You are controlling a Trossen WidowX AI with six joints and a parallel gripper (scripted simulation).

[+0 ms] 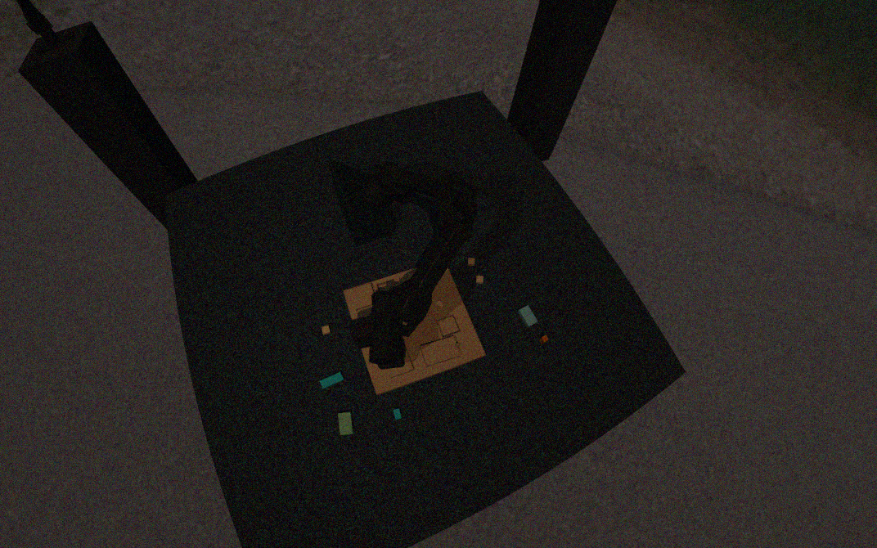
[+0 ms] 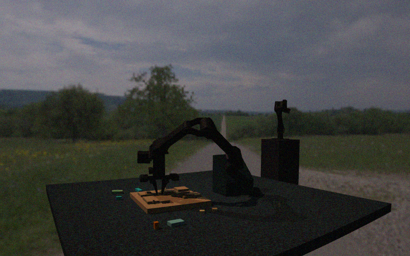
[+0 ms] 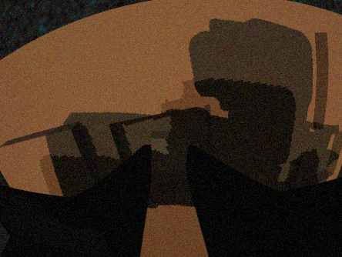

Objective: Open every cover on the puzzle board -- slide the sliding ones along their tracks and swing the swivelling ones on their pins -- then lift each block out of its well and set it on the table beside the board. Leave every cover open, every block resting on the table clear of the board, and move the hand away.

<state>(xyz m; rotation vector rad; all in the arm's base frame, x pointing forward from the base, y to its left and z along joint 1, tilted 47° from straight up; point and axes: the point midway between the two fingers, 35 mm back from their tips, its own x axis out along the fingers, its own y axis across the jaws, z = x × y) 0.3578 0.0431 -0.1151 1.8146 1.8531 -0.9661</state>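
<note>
Right now my gripper tip is 50 mm to the right of the tan puzzle board and 30 mm past it. Round my gripper tip: pale teal block: 380 mm to the left, 60 mm ahead, 10 mm below; green block: 180 mm ahead, 170 mm to the right, 10 mm below; small teal block: 190 mm ahead, 40 mm to the right, 10 mm below.
</note>
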